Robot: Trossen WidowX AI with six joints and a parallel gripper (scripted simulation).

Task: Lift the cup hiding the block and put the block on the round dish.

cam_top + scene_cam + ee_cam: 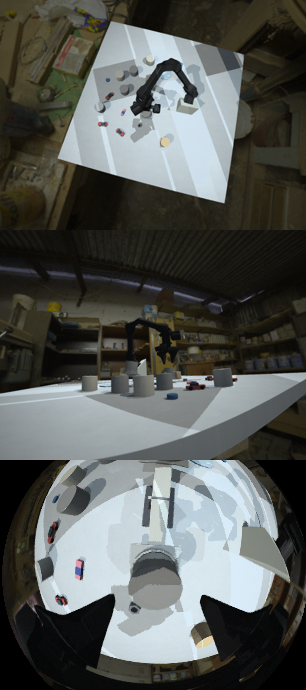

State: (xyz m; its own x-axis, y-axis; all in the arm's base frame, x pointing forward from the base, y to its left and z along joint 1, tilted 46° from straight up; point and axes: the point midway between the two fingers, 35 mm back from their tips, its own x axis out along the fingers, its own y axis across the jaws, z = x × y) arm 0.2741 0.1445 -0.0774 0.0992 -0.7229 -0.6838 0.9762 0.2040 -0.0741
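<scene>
Right now the teal block is 80 mm below my gripper tip. The rest, counted from my gripper tip: balance beam: 30 mm ahead, 130 mm to the right, 80 mm below; then small balance: 30 mm ahead, 130 mm to the right, 100 mm below; then pale dish: 50 mm behind, 390 mm to the right, 120 mm below.
</scene>
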